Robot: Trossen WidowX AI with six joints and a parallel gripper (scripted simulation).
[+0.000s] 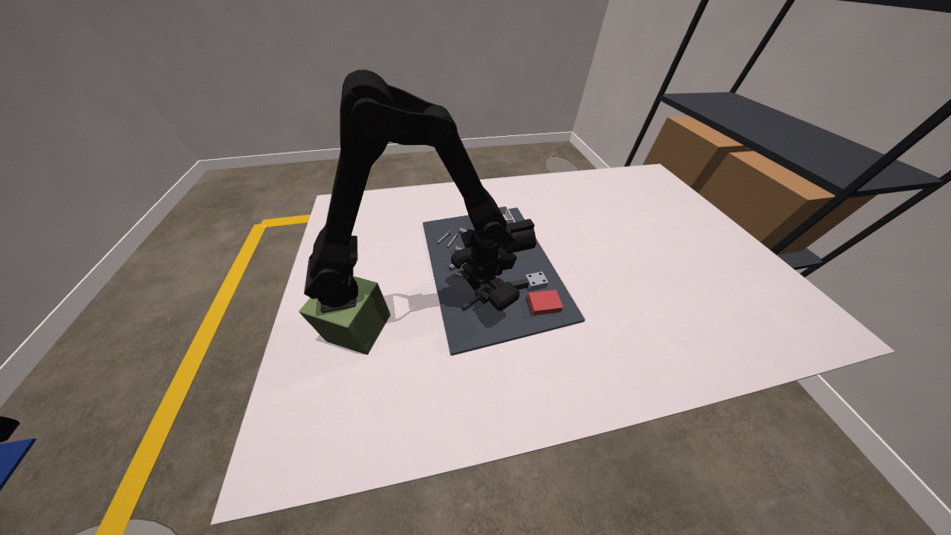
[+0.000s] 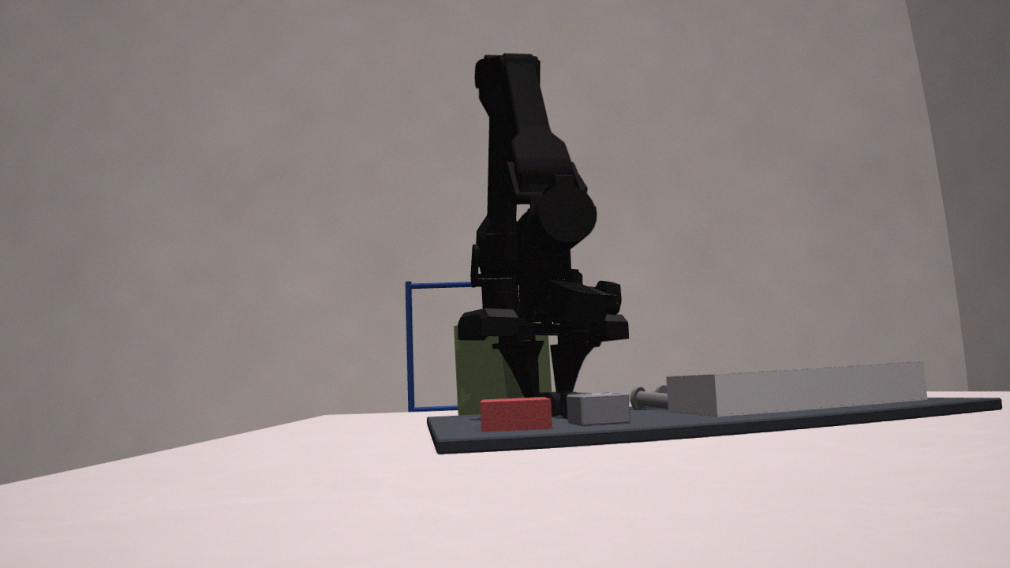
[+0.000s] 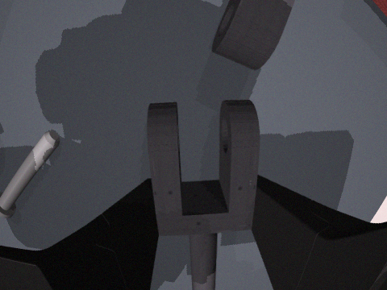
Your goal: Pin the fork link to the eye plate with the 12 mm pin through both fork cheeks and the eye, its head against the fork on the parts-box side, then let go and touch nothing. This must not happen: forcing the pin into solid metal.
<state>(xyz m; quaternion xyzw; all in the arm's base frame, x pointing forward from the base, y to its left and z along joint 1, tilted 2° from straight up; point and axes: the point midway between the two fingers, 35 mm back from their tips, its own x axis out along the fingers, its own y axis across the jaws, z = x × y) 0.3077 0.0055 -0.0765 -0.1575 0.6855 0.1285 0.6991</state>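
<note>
The fork link lies 30 mm below my hand. Round my hand: grey mount: 150 mm ahead, 20 mm below, 10 mm to the left; then dark mat: 110 mm to the left, 60 mm ahead, 50 mm below; then eye plate: 70 mm ahead, 30 mm below, 10 mm to the left.
</note>
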